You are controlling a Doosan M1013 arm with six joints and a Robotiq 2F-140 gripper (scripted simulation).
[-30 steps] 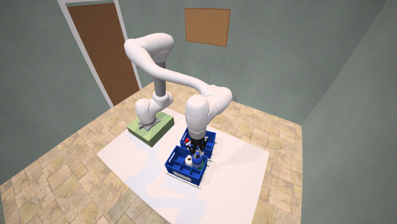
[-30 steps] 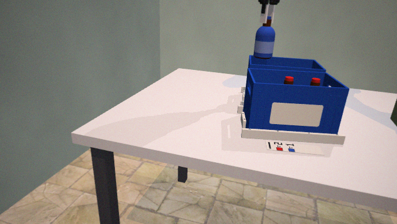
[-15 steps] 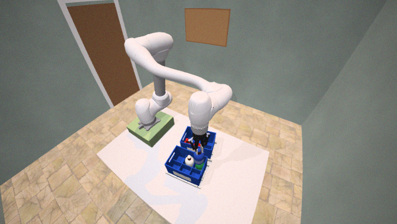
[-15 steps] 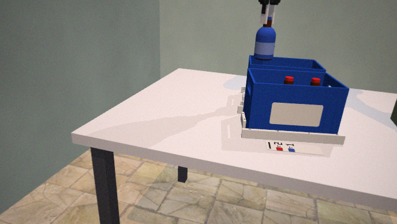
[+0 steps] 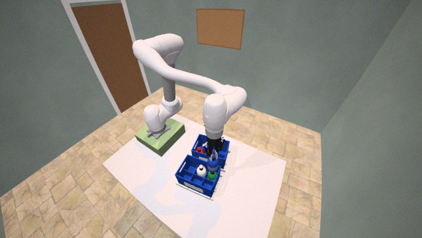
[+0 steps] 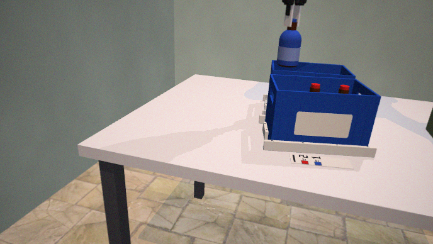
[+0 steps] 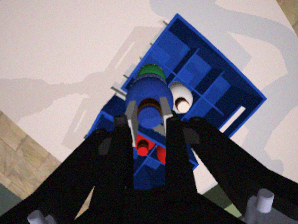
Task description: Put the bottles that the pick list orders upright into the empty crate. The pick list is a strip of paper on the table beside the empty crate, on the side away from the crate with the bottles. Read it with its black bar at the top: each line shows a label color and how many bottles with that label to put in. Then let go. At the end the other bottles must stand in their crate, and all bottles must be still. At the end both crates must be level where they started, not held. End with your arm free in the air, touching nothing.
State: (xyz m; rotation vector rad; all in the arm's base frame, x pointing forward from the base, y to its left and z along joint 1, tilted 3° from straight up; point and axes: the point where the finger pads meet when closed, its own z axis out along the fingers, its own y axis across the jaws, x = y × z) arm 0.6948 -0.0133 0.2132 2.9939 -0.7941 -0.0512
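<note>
Now: the blue bottle 8 cm below my hand. Round my hand: white bottle (26 cm below, 8 cm behind, 3 cm to the right); then red bottle (26 cm below, 12 cm behind, 11 cm to the left); then green-label bottle (26 cm below, 1 cm to the right).
</note>
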